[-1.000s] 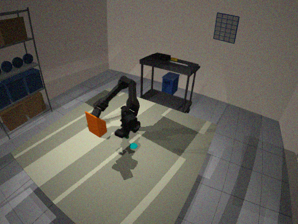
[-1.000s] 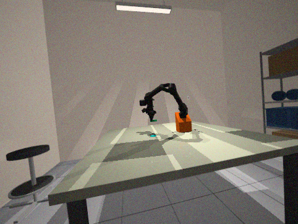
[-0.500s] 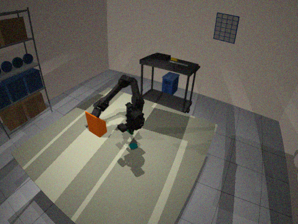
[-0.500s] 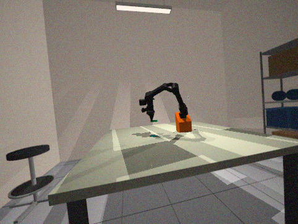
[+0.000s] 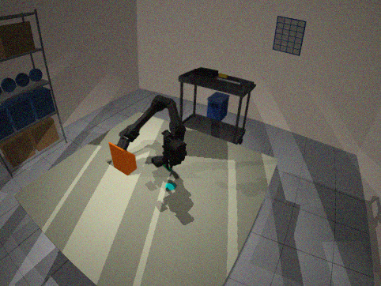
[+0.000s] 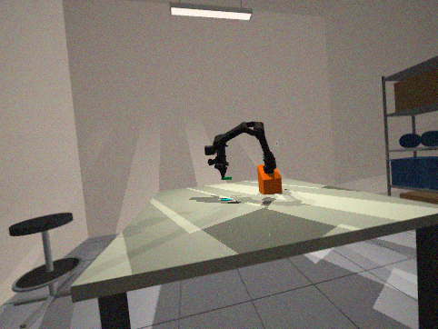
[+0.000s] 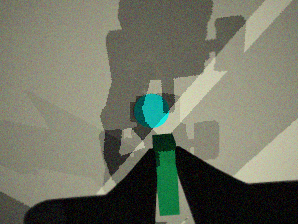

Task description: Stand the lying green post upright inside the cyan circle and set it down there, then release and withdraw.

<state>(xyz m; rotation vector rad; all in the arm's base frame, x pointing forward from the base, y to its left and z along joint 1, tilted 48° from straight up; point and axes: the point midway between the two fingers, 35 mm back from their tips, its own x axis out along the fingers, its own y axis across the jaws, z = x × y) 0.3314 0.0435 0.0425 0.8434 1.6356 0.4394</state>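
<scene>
The cyan circle lies 140 mm below my gripper tip. The rest, counted from my gripper tip: green post: 20 mm behind, 10 mm to the left.
</scene>
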